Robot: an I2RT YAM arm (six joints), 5 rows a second.
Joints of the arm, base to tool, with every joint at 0 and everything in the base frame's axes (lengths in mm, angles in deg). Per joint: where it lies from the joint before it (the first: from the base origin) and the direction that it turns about. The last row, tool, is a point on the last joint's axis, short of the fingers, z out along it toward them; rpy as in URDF.
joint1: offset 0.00 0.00 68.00 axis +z
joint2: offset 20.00 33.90 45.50 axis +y
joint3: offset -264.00 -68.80 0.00 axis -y
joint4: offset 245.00 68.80 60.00 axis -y
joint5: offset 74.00 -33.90 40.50 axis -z
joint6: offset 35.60 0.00 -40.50 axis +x
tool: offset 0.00 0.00 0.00 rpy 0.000 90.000 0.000
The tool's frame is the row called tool.
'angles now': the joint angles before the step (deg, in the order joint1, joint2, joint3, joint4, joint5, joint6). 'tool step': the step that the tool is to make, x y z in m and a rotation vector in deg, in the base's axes. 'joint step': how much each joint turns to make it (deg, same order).
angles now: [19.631 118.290 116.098 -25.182 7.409 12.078]
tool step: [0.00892 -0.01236 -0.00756 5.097 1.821 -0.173]
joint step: [-1.994 0.977 -0.063 0.572 -4.122 3.969]
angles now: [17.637 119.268 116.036 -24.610 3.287 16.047]
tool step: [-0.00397 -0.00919 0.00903 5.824 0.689 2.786]
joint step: [-1.350 -1.650 -0.804 0.189 -6.325 3.229]
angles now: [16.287 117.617 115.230 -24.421 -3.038 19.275]
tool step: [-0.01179 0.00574 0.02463 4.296 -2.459 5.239]
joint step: [0.642 -2.226 0.919 0.560 -5.608 1.161]
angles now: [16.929 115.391 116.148 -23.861 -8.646 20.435]
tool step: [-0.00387 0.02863 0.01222 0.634 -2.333 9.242]
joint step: [2.966 2.125 5.188 -1.157 -5.763 -2.542]
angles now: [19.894 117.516 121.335 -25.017 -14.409 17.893]
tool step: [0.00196 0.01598 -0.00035 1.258 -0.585 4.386]
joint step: [1.461 2.052 2.600 0.407 -3.080 -0.132]
